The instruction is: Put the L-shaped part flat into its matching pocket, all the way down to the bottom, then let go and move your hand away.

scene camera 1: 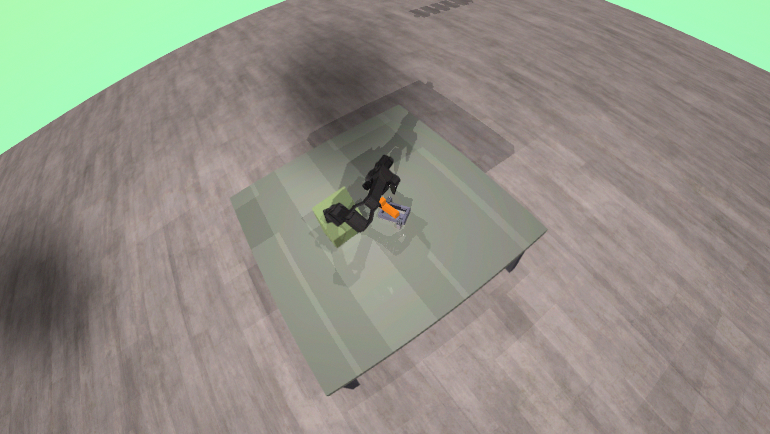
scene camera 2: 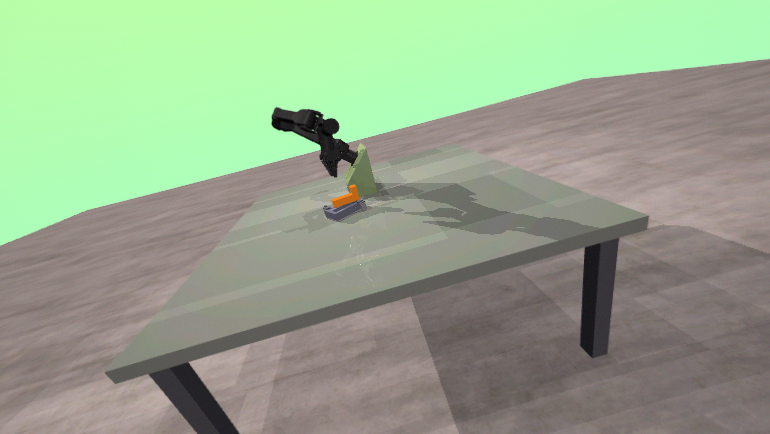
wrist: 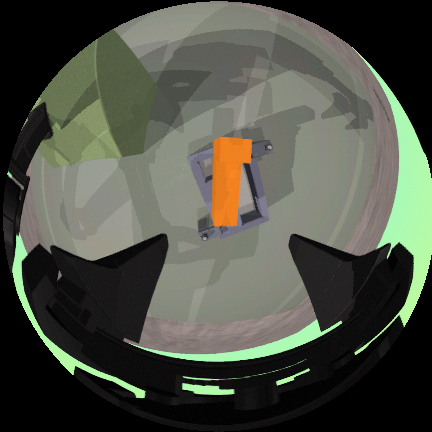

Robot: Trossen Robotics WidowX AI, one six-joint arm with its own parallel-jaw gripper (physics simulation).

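The orange L-shaped part (scene camera 1: 390, 209) (scene camera 2: 344, 200) (wrist: 226, 185) rests on top of the grey-purple pocket frame (scene camera 2: 345, 211) (wrist: 200, 181). In scene camera 2 its short leg sticks up and its long leg lies across the frame, so it is not flat. In the wrist view the long leg runs at an angle to the frame's sides and part of the openings shows on both sides of it. My gripper (scene camera 2: 333, 175) (wrist: 231, 241) is open and empty, above the part and apart from it. The frame's floor under the part is hidden.
A green wedge-like block (scene camera 1: 338, 237) (scene camera 2: 365, 173) (wrist: 122, 95) stands beside the frame, next to the arm. Two small posts with round pins stick out at opposite corners of the frame. All stand on the grey-green table (scene camera 1: 388, 301) (scene camera 2: 301, 269).
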